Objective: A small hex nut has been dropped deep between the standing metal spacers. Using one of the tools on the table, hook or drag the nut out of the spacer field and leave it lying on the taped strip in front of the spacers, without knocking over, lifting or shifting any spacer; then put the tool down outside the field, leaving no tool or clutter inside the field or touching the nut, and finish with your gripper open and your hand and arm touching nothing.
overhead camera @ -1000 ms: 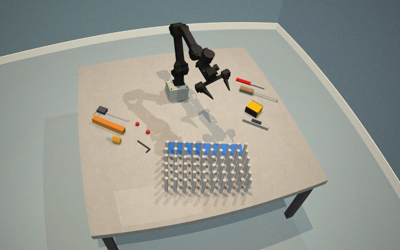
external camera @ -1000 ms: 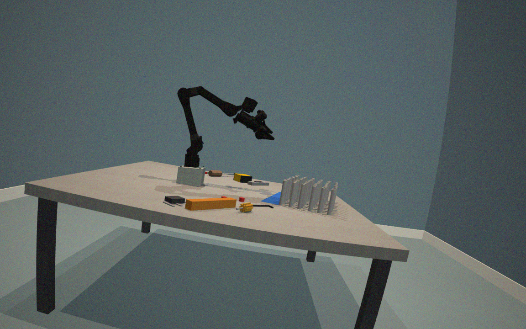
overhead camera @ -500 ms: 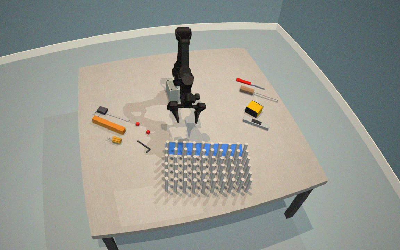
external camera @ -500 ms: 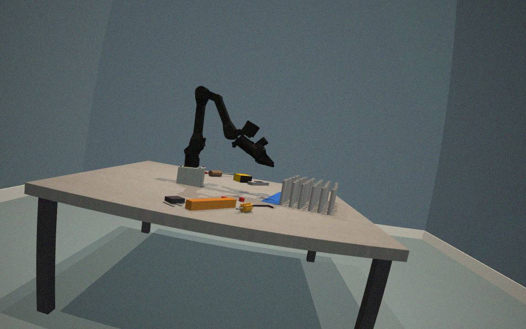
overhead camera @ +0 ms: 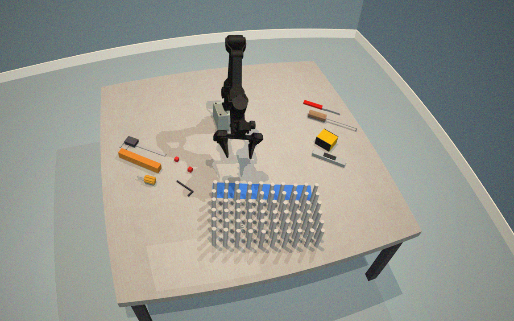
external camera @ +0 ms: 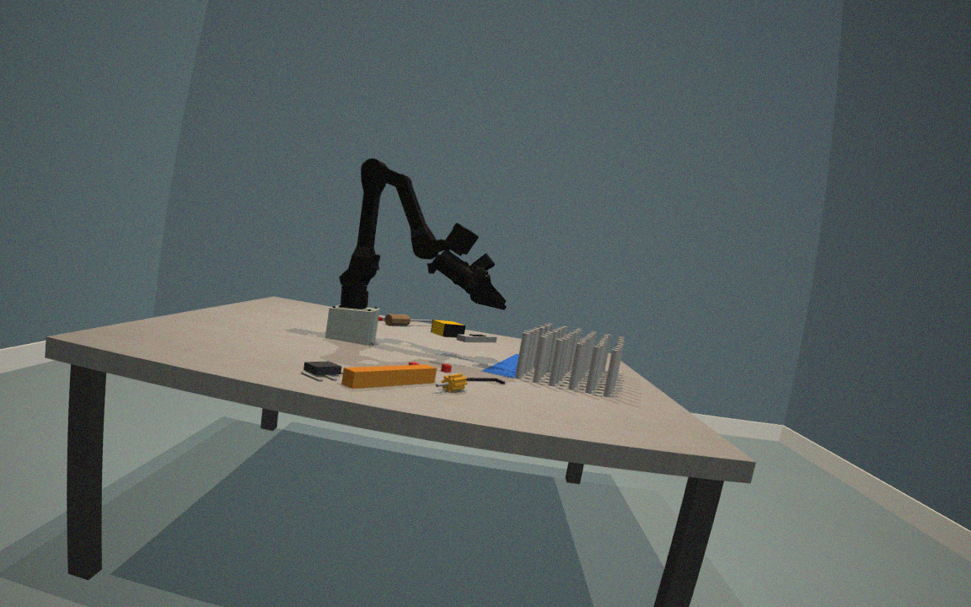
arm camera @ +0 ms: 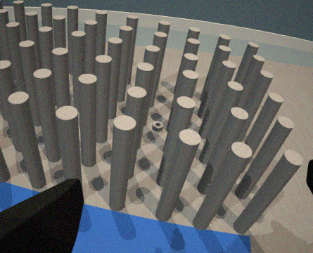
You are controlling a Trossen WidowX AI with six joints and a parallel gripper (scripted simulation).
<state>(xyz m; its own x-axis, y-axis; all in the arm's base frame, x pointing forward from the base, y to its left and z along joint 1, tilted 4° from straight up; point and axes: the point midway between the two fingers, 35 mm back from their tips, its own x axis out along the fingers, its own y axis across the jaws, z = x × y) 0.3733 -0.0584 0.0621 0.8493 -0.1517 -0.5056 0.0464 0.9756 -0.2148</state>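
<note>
Now: gripper tip 56 cm to the right of the red-handled tool, 40 cm past it and 15 cm above it. Also, from my gripper tip: blue taped strip (16 cm below, 10 cm to the left, 6 cm ahead); then hex nut (20 cm ahead, 16 cm below, 3 cm to the right); then black hex key (20 cm to the right, 16 cm below, 1 cm behind).
</note>
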